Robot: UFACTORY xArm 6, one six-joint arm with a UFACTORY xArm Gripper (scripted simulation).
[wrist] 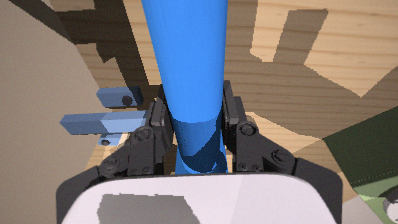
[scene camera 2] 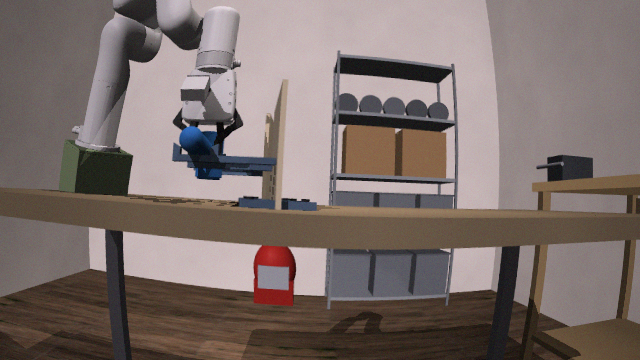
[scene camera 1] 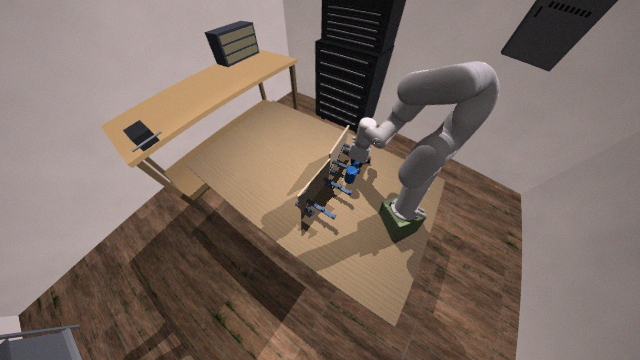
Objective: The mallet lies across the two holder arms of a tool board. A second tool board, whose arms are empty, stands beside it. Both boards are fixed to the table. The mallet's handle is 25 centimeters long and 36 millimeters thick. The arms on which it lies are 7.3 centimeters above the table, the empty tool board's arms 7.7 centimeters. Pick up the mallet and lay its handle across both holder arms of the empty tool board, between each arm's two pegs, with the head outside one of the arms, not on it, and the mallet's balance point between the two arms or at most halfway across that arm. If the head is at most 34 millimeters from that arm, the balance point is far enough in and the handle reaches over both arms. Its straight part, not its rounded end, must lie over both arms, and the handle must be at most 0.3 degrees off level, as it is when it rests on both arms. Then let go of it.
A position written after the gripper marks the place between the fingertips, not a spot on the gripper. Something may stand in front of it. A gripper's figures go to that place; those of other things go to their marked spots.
Scene:
The gripper [wrist: 196,96]: 14 cm from the lens. A blue mallet [wrist: 190,49] is 8 cm from the lens. A tool board [wrist: 60,112]: 20 cm from the lens. The marked spots on the tool board and the blue mallet are 15 cm apart.

